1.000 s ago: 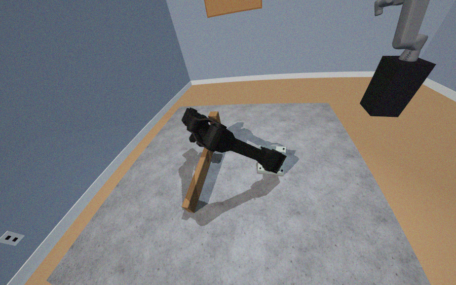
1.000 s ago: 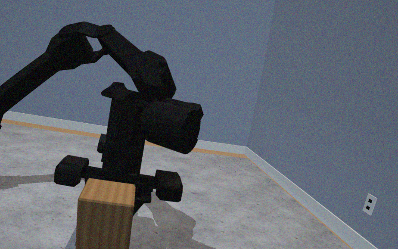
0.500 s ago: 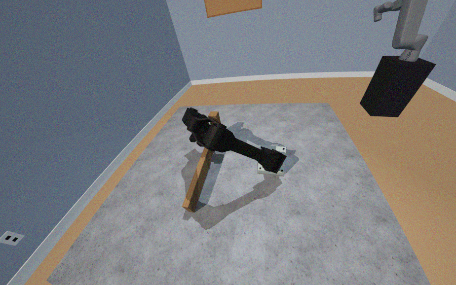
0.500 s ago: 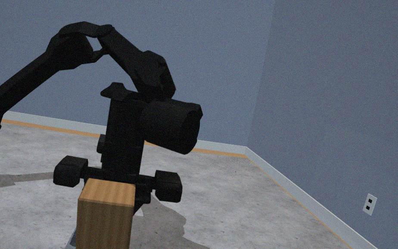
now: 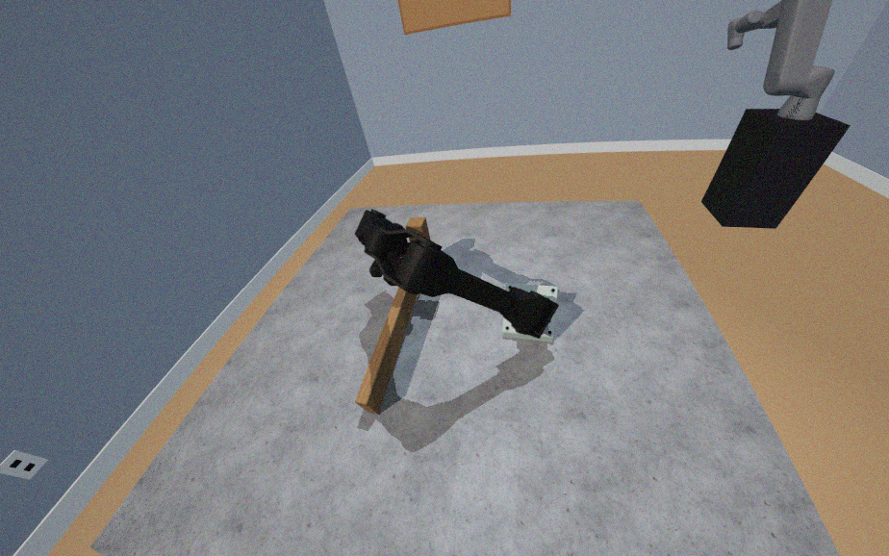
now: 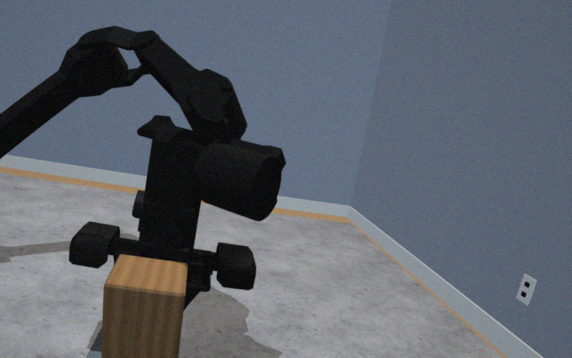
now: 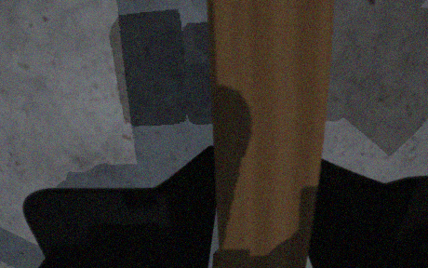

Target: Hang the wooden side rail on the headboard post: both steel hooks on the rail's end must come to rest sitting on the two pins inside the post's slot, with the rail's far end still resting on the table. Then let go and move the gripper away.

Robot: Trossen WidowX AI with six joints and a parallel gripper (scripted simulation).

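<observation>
Right now the wooden headboard post is 1 cm ahead of my gripper tip, 15 cm to the right of it and 4 cm above it.
</observation>
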